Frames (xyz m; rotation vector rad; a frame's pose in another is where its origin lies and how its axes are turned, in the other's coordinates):
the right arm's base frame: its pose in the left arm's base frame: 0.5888 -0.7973 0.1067 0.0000 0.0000 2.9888
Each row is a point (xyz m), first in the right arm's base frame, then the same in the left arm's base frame.
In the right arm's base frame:
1: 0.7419 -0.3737 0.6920
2: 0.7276 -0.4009 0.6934
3: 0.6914 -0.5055 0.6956
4: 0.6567 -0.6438 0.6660
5: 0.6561 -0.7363 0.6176
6: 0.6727 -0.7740 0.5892
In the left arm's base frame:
1: -0.0876 -0.3150 0.7987
2: -0.0693 -0.2903 0.8001
3: -0.0176 -0.1925 0.8023
4: 0.0377 -0.0611 0.7727
5: 0.0524 0.0303 0.7243
6: 0.0417 0.0701 0.6959

